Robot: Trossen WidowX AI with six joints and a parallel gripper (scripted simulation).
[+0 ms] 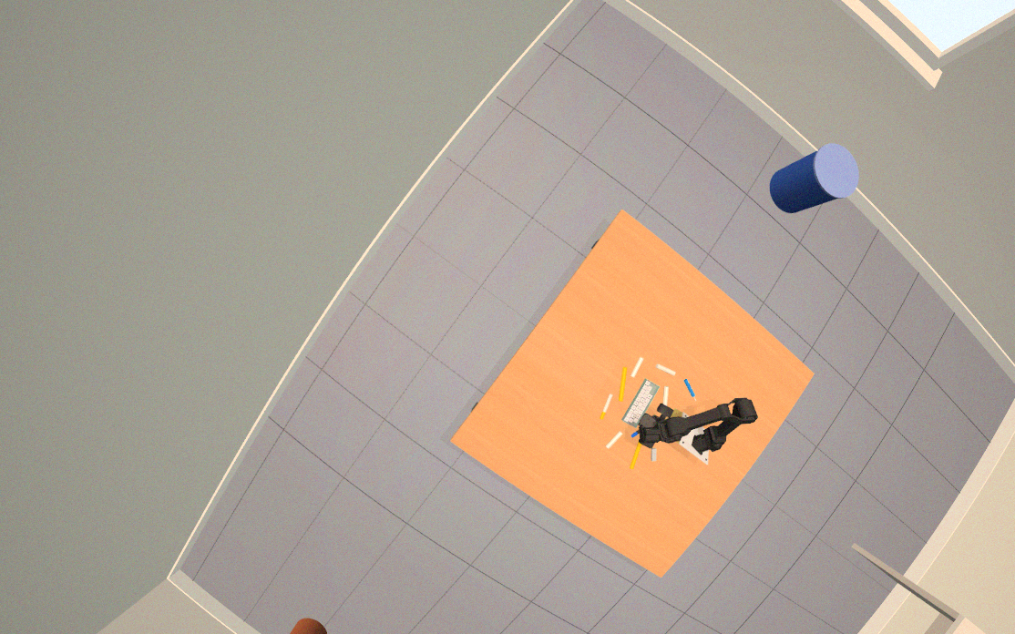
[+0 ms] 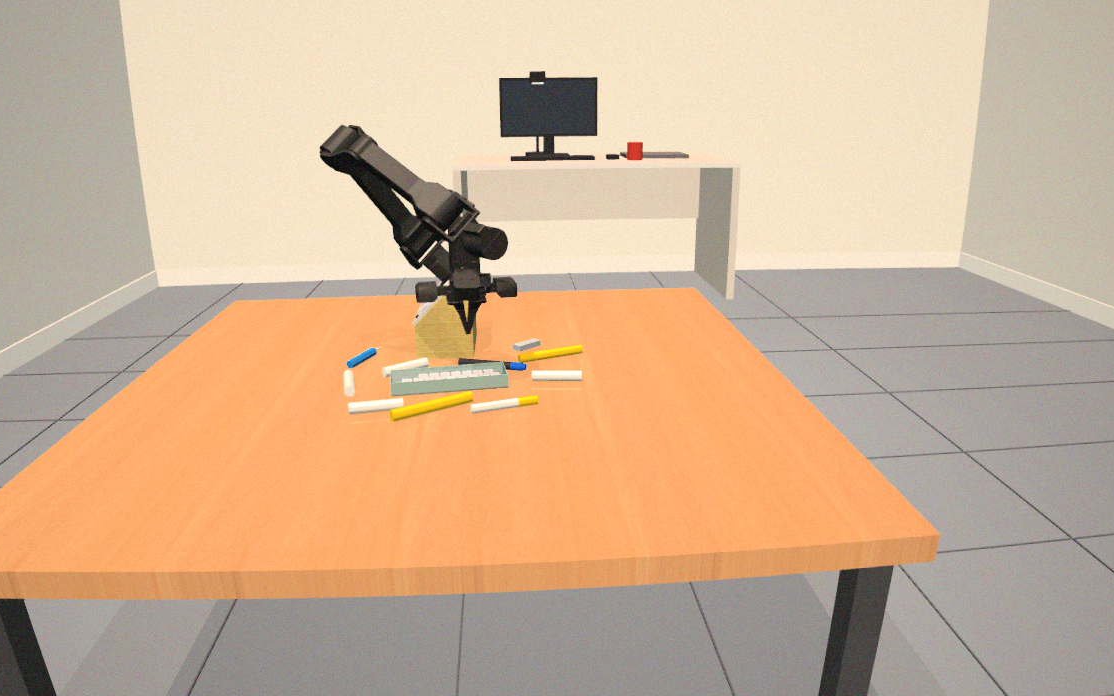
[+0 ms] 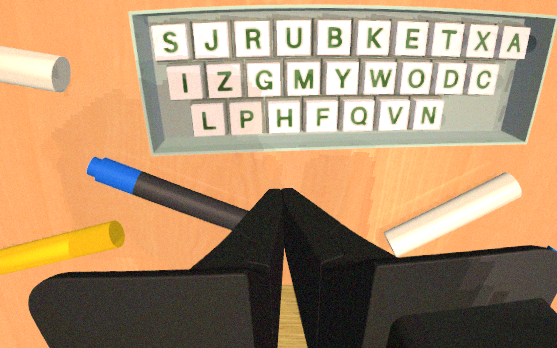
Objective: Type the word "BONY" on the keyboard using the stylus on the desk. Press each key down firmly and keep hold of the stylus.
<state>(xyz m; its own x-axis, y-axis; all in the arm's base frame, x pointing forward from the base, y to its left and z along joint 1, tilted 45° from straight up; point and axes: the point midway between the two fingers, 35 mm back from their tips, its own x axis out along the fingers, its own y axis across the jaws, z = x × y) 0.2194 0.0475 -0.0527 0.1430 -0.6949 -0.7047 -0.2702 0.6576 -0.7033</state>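
Now: gripper tip 12 cm past the blue stylus, 24 cm to the left of it and 8 cm above it. Also, from my gripper tip: blue-capped dark pen: 5 cm behind, 6 cm to the left, 8 cm below; then N key: 3 cm ahead, 8 cm to the right, 8 cm below; then D key: 6 cm ahead, 9 cm to the right, 8 cm below.
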